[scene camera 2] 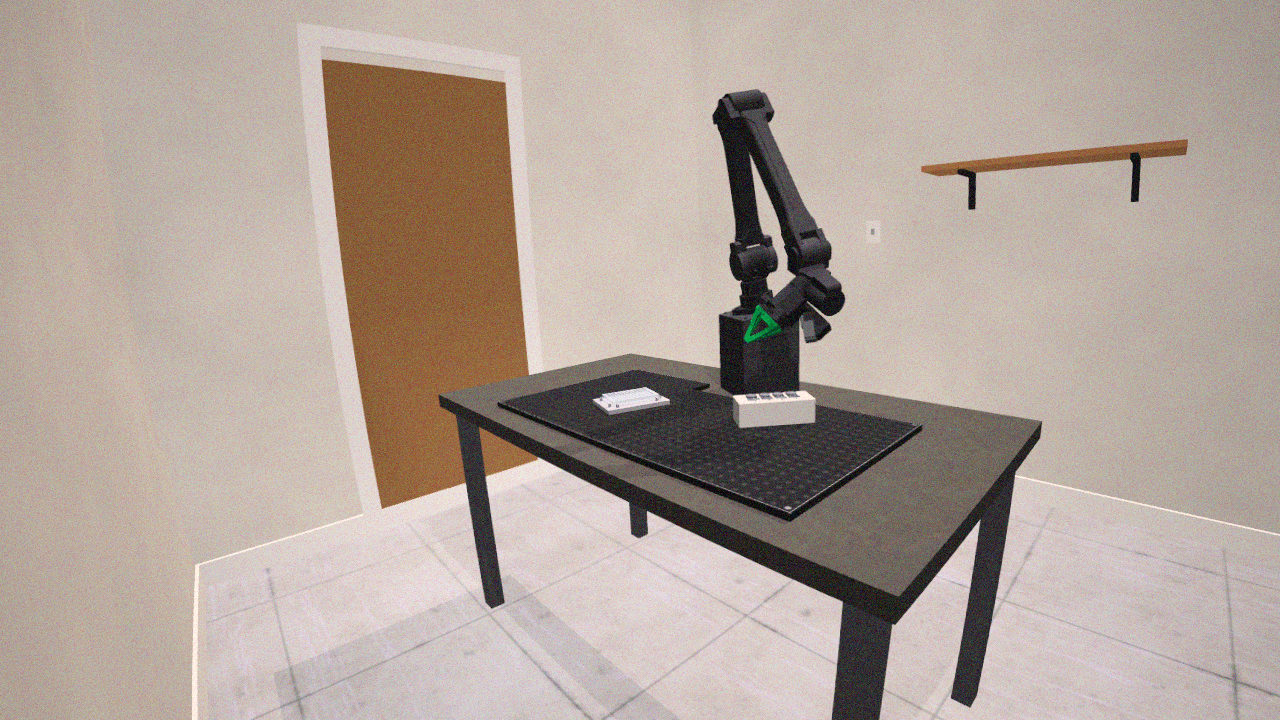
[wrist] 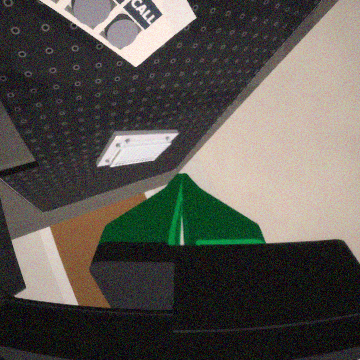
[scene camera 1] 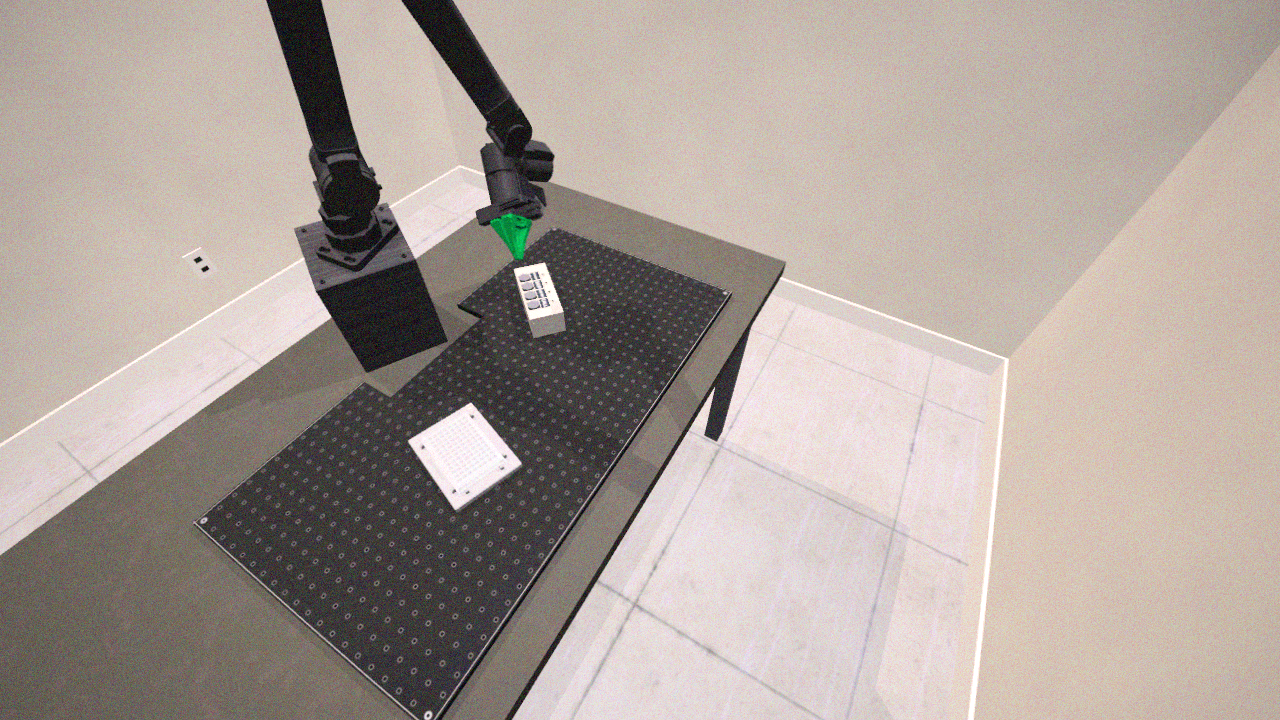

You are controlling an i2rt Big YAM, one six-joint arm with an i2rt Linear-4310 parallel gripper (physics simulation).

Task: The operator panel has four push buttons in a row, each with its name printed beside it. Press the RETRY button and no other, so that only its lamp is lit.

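Frame: origin at the arm's base, x right, y ahead, z up, level; centimetres.
Seen in the pictures: gripper, fingertip midpoint: (scene camera 2: 745, 341) (wrist: 181, 181) (scene camera 1: 519, 260); arm's base at its link origin: (scene camera 1: 359, 242).
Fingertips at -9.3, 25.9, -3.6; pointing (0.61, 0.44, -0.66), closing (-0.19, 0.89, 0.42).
Note:
Offsets run from my fingertips to a thing's top centre, as dx, dy, dz. "spot": to the spot under its first point. Level surfaces: height alone.
The operator panel {-6.0, -1.2, -11.9} (scene camera 1: 548, 325) (scene camera 2: 774, 412) (wrist: 137, 54) is a white box with four round grey buttons in a row on its top. In the wrist view part of it shows at the top edge; the CALL label {spot: -2.7, +2.1, -12.2} (wrist: 144, 12) is readable there, beside the end button {-1.4, +0.3, -11.9} (wrist: 122, 34) on the side toward the white plate. The RETRY name cannot be read in any view, and no lit lamp can be made out. My gripper (scene camera 1: 520, 257) (scene camera 2: 748, 340) (wrist: 181, 181) is shut and empty, its green fingertips together. In scene camera 2 it hangs above the panel, touching nothing.
A white square plate with fine holes {+30.8, +3.4, -14.8} (scene camera 1: 465, 456) (scene camera 2: 631, 399) (wrist: 137, 148) lies on the black perforated mat {dz -17.5} (scene camera 1: 358, 501) (scene camera 2: 787, 488) (wrist: 90, 95), apart from the panel. The arm's black base block (scene camera 1: 384, 313) (scene camera 2: 759, 358) stands at the mat's notched side.

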